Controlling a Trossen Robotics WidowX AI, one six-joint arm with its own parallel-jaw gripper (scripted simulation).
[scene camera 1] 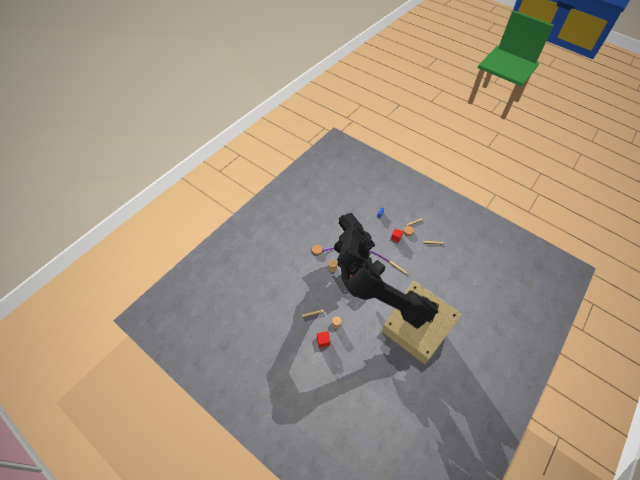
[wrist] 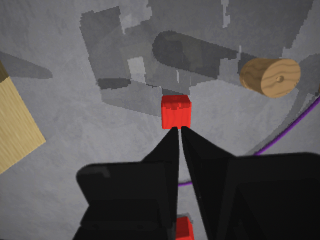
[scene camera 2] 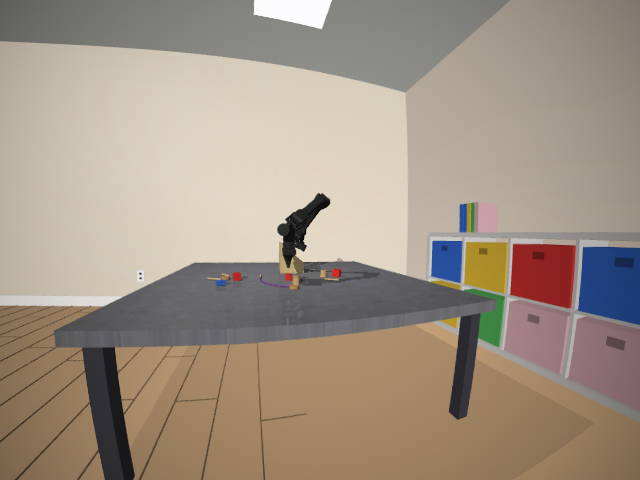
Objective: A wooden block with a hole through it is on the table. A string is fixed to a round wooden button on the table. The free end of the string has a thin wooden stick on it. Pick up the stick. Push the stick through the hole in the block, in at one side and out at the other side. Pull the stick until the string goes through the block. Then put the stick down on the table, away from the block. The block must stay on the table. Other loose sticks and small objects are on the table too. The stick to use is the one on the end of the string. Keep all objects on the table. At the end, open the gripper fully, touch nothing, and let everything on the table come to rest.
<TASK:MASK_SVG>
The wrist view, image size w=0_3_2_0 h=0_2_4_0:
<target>my gripper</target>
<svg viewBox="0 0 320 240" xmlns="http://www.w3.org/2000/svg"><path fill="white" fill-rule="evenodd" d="M177 127L172 127L159 144L140 162L91 163L77 171L76 180L89 203L89 207L79 223L81 227L78 228L72 240L176 240L180 155ZM181 126L183 152L208 240L320 240L320 154L300 152L242 155L236 157L211 143L187 126Z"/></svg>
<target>red cube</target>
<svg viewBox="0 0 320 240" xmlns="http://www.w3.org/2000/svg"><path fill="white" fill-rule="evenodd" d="M163 95L161 100L162 128L171 129L172 127L177 127L181 129L181 126L190 128L192 103L187 95Z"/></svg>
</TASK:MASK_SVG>
